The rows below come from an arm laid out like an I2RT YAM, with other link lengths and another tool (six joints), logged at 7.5 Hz.
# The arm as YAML. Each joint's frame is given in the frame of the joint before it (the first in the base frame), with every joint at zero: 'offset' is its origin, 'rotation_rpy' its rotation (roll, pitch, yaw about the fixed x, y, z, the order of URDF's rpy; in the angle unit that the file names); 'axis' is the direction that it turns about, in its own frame. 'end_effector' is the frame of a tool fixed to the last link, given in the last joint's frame.
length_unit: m
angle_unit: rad
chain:
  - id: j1
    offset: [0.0, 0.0, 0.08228]
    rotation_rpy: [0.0, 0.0, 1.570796]
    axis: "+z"
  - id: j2
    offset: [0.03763, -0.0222, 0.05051]
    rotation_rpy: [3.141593, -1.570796, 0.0]
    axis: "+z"
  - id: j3
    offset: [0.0, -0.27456, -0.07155]
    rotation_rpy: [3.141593, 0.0, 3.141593]
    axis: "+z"
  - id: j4
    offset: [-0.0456, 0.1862, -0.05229]
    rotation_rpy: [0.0, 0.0, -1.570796]
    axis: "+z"
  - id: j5
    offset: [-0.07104, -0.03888, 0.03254]
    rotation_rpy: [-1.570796, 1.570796, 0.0]
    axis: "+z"
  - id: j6
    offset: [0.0, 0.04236, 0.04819]
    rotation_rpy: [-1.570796, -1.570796, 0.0]
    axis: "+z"
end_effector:
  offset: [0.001, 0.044, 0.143]
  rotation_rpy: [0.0, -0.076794, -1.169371]
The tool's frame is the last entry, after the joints.
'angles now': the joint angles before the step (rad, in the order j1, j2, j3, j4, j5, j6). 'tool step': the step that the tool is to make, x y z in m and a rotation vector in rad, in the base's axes. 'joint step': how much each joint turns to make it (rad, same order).
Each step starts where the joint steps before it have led.
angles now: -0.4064, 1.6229, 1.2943, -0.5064, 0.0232, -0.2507
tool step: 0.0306, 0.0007, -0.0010, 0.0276, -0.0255, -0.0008
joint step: 0.0262, 0.0922, 0.0821, 0.0222, -0.0078, 0.0437
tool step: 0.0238, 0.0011, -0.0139, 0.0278, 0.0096, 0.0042
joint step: 0.0193, 0.0978, 0.0630, 0.0155, -0.0064, 0.0263
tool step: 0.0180, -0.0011, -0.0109, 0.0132, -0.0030, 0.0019
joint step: 0.0094, 0.0699, 0.0386, 0.0294, -0.0050, 0.0146
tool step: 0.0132, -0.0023, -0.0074, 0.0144, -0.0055, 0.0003
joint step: 0.0004, 0.0530, 0.0357, 0.0176, -0.0115, 0.0103
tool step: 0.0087, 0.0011, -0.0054, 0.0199, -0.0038, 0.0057
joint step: 0.0014, 0.0357, 0.0243, 0.0084, -0.0178, 0.0100
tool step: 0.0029, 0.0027, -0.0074, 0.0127, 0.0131, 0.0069
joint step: 0.0046, 0.0238, 0.0101, -0.0028, -0.0072, 0.0032
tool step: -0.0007, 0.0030, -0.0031, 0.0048, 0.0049, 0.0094
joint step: 0.0031, 0.0019, -0.0091, 0.0047, -0.0063, -0.0030
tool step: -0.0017, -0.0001, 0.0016, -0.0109, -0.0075, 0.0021
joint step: 0.0006, -0.0135, -0.0197, 0.0167, 0.0049, -0.0062
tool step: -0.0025, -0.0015, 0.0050, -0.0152, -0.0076, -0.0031
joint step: -0.0006, -0.0192, -0.0105, 0.0034, 0.0105, -0.0058
